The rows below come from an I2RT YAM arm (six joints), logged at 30 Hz.
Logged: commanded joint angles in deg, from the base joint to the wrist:
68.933, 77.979, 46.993, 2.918, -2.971, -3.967
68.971, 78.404, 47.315, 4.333, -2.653, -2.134
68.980, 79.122, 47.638, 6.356, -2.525, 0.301
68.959, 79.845, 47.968, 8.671, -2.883, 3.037
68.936, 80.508, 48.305, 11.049, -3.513, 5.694
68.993, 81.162, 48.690, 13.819, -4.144, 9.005
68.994, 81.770, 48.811, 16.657, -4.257, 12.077
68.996, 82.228, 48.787, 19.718, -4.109, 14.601
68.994, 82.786, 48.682, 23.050, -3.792, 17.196
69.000, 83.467, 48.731, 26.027, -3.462, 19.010
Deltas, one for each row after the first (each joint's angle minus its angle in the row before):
0.038, 0.425, 0.322, 1.415, 0.318, 1.833
0.009, 0.718, 0.323, 2.023, 0.128, 2.435
-0.021, 0.723, 0.330, 2.315, -0.358, 2.736
-0.023, 0.663, 0.337, 2.378, -0.630, 2.657
0.057, 0.654, 0.385, 2.770, -0.631, 3.311
0.001, 0.608, 0.121, 2.838, -0.113, 3.072
0.002, 0.458, -0.024, 3.061, 0.148, 2.524
-0.002, 0.558, -0.105, 3.332, 0.317, 2.595
0.006, 0.681, 0.049, 2.977, 0.330, 1.814

